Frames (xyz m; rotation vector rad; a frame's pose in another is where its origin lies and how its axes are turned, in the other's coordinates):
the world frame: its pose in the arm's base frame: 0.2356 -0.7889 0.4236 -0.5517 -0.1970 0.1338
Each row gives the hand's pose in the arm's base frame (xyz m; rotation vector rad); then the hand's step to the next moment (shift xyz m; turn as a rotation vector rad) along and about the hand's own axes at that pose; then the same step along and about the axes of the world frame.
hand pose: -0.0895 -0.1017 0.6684 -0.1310 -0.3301 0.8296
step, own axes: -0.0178 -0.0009 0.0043 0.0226 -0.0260 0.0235
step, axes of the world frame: -0.0141 -0.0109 -0.0043 0.0287 -0.0206 0.0222
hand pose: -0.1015 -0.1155 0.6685 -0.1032 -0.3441 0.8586
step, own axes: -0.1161 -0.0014 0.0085 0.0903 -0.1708 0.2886
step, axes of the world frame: -0.0889 -0.0586 -0.0470 0.1179 -0.2312 0.2309
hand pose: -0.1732 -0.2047 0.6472 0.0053 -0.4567 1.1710
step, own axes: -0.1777 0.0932 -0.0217 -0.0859 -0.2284 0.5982
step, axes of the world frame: -0.1625 -0.0325 -0.1153 0.0011 -0.5604 0.3215
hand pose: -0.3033 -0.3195 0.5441 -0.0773 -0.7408 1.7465
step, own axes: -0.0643 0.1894 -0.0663 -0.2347 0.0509 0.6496
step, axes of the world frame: -0.1442 0.0557 -0.1432 -0.2605 -0.6245 0.1476
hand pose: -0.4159 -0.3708 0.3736 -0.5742 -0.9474 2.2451
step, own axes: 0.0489 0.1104 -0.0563 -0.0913 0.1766 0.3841
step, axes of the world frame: -0.0604 0.0705 -0.0955 -0.2664 -0.3404 -0.0140
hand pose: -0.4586 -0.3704 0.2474 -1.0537 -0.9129 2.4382
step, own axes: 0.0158 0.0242 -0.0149 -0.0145 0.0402 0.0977
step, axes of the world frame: -0.0061 0.0145 -0.0285 -0.0720 -0.0786 0.0006
